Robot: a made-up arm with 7 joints.
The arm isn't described. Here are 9 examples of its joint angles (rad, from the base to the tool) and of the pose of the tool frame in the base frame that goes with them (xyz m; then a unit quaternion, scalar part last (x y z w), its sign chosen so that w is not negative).
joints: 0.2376 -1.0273 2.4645 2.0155 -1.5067 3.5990 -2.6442
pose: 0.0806 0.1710 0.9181 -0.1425 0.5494 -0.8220 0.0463
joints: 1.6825 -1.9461 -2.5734 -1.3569 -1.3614 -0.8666 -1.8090
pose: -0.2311 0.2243 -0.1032 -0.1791 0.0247 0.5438 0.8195
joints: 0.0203 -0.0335 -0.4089 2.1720 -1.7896 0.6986 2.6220
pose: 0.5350 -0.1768 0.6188 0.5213 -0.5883 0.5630 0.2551
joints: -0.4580 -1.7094 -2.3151 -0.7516 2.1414 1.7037 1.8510
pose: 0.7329 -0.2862 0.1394 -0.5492 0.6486 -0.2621 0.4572
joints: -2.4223 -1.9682 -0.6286 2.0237 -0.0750 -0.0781 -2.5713
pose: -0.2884 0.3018 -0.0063 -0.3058 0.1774 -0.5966 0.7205
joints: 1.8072 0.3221 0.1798 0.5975 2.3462 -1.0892 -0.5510
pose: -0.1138 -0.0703 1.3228 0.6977 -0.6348 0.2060 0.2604
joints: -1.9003 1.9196 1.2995 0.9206 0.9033 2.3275 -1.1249
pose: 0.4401 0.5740 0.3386 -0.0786 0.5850 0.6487 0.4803
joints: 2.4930 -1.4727 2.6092 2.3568 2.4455 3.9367 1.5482
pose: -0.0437 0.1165 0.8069 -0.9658 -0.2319 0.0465 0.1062
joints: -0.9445 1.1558 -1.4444 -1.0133 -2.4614 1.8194 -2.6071
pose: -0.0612 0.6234 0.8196 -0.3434 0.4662 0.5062 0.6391
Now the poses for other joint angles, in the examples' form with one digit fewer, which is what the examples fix.
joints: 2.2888 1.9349 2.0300 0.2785 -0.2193 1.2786 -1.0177
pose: 0.618 -0.618 0.098 0.718 0.468 -0.233 0.460
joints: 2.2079 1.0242 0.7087 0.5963 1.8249 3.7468 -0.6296
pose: 0.190 -0.547 0.932 -0.576 0.385 0.313 0.650
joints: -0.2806 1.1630 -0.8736 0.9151 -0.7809 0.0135 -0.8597
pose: -0.738 -0.210 1.005 0.714 -0.465 0.365 0.374
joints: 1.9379 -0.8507 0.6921 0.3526 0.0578 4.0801 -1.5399
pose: -0.265 0.649 0.851 -0.453 0.494 -0.724 0.161
